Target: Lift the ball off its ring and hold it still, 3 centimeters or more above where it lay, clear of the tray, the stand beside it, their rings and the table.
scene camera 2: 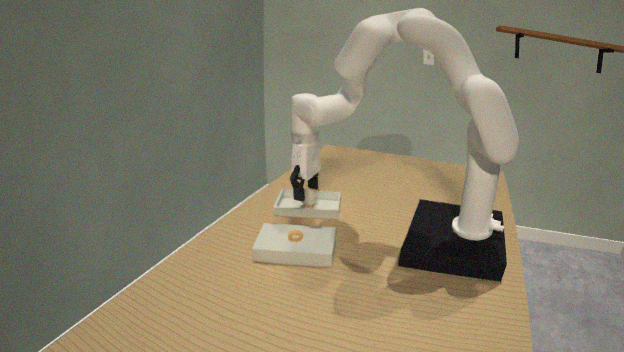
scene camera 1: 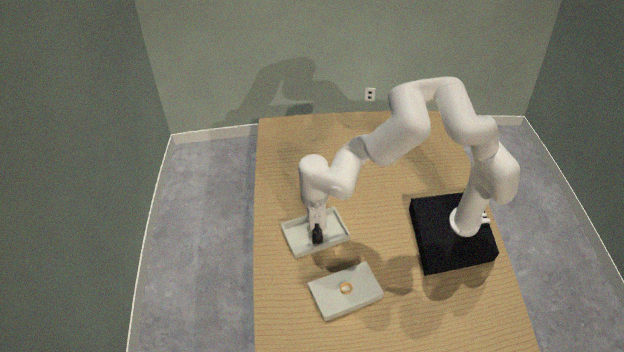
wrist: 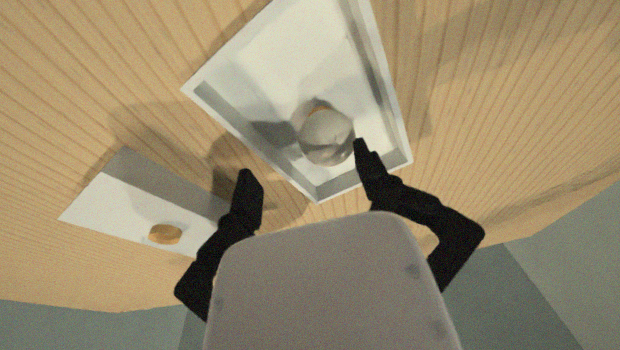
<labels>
The same spot on a pale tray: [scene camera 2: 327,204] is [wrist: 365,142]. One and the same spot on a pale stand: [scene camera 2: 276,243] is [wrist: 121,227].
</labels>
